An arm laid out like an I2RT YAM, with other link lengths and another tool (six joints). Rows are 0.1 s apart.
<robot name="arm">
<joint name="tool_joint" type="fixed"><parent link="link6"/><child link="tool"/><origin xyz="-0.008 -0.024 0.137" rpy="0 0.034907 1.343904"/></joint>
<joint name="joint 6" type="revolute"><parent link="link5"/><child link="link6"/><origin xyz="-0.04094 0 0.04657" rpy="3.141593 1.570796 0"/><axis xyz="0 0 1"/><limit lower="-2.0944" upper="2.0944"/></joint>
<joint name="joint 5" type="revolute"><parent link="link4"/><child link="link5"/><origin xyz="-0.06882 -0.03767 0.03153" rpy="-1.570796 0 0"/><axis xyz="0 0 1"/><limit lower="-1.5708" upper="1.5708"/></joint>
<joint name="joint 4" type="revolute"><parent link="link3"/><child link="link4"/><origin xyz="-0.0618 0.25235 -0.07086" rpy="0 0 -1.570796"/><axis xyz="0 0 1"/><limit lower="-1.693" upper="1.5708"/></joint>
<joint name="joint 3" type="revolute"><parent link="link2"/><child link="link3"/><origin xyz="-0.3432 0 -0.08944" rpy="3.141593 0 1.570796"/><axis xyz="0 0 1"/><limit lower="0" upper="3.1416"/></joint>
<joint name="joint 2" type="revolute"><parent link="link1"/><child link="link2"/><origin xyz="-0.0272 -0.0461 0.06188" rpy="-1.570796 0 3.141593"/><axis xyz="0 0 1"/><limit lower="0" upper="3.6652"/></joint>
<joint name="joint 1" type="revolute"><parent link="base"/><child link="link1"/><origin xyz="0 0 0.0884" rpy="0 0 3.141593"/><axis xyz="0 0 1"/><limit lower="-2.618" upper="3.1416"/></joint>
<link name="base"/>
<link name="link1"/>
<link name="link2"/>
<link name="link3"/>
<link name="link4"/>
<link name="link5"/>
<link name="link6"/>
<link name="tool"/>
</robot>
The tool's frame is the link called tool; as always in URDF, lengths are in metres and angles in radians.
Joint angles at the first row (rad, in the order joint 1, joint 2, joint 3, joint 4, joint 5, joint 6):
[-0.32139 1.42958 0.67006 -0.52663 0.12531 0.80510]
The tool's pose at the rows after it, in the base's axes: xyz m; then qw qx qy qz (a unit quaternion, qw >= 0):
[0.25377 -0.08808 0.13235 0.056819 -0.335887 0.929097 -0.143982]
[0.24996 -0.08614 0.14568 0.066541 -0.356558 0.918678 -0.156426]
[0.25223 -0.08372 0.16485 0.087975 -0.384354 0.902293 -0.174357]
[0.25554 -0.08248 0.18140 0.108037 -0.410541 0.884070 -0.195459]
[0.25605 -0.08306 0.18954 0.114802 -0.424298 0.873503 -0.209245]
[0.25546 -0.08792 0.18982 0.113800 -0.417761 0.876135 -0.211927]
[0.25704 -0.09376 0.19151 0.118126 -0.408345 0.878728 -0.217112]
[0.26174 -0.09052 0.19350 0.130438 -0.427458 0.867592 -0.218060]
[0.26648 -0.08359 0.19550 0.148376 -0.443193 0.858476 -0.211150]
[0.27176 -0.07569 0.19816 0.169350 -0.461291 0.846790 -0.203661]
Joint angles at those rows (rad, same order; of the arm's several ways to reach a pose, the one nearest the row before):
[-0.32179 1.38760 0.67617 -0.57052 0.12417 0.75855]
[-0.32177 1.33346 0.68609 -0.60101 0.12341 0.70936]
[-0.32137 1.27737 0.71127 -0.62277 0.11044 0.64261]
[-0.32176 1.23234 0.73034 -0.62507 0.10014 0.57585]
[-0.32329 1.20908 0.73871 -0.62542 0.10129 0.53694]
[-0.34086 1.20987 0.73873 -0.62083 0.10166 0.53348]
[-0.36181 1.21023 0.73874 -0.60522 0.09747 0.53237]
[-0.36411 1.21023 0.73871 -0.58574 0.06886 0.49077]
[-0.36334 1.20985 0.73874 -0.57241 0.02499 0.46522]
[-0.36334 1.20986 0.73873 -0.55637 -0.02650 0.43471]

